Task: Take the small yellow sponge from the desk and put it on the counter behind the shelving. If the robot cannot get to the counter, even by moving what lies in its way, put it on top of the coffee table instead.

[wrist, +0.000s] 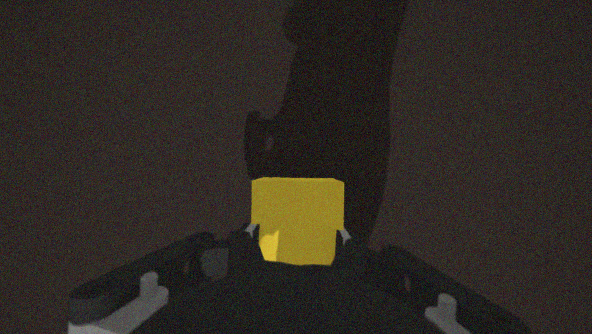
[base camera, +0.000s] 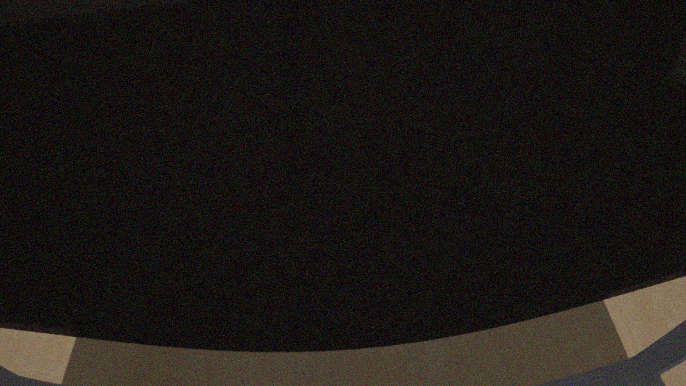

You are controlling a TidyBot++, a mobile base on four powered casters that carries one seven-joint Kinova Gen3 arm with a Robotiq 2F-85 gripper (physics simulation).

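Places are measured from the arm's base along level axes (x down, y right, z back), in centimetres.
Pixels of known places: gripper, fingertip midpoint: (wrist: 297,232).
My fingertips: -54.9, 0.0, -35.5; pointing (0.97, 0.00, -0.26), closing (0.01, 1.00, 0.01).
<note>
Behind a point stands the place of what it marks, as x, y, z.
The small yellow sponge (wrist: 299,215) @[-57.6, 0.1, -36.8] is between the two fingers in the wrist view, at the lower middle. My gripper (wrist: 297,232) @[-54.9, 0.0, -35.5] is shut on it, with one finger pressed to each side. Below the sponge is a dark brown surface (wrist: 125,125) @[-51.4, -18.7, -45.1]; how far down it lies I cannot tell, nor which piece of furniture it is. The desk, the counter, the shelving and the coffee table cannot be made out for certain in either view.
The arm and gripper cast a dark shadow (wrist: 345,90) @[-51.4, 4.5, -50.5] on the brown surface. In the base camera view a very dark, near surface (base camera: 340,175) @[13.2, 0.5, -18.3] with a curved lower edge fills most of the picture. Light brown floor (base camera: 650,310) @[39.6, 40.8, -22.4] shows below it, partly in shadow.
</note>
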